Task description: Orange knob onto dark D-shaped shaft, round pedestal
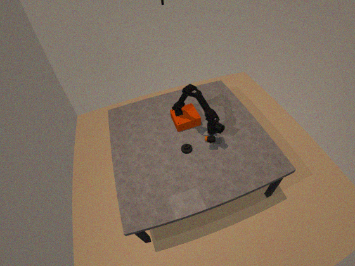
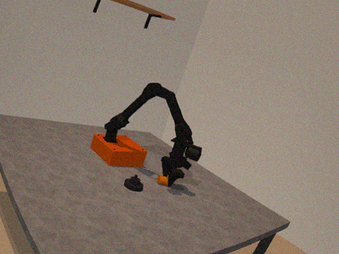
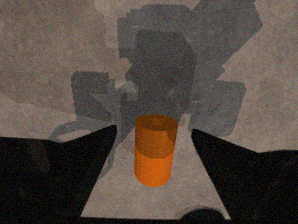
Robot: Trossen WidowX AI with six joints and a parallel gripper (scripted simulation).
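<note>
Right now my gripper tip is 2 cm to the left of the orange knob and 1 cm below it. From my gripper tip the other things lie so: dark round pedestal: 21 cm to the right, 4 cm ahead, 2 cm above.
</note>
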